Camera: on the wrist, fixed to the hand. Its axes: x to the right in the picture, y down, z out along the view.
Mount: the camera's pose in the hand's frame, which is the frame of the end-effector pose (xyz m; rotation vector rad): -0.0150 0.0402 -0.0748 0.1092 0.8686 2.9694
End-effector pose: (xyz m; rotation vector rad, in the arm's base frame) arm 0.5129 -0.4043 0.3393 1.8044 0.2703 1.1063
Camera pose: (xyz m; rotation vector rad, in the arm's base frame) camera 0.4351 -0.3878 0.3727 -0.0317 1.3558 -1.6512
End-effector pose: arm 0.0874 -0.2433 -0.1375 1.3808 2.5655 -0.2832
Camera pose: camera 0.1219 -0.2134 -0.0644 -2.4973 1.1478 -0.5729
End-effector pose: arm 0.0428 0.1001 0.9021 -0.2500 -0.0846 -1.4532
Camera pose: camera 0.0737 0.1021 0.8216 0.3888 0.6600 1.4969
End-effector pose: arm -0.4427 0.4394 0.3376 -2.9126 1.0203 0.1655
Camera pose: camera -0.4732 0.4111 0.4131 -0.8251 -2.7038 0.7353
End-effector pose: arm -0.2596 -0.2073 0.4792 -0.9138 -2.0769 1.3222
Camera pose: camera -0.1856 -0.1638 0.4711 2.3839 -1.0808 -0.5164
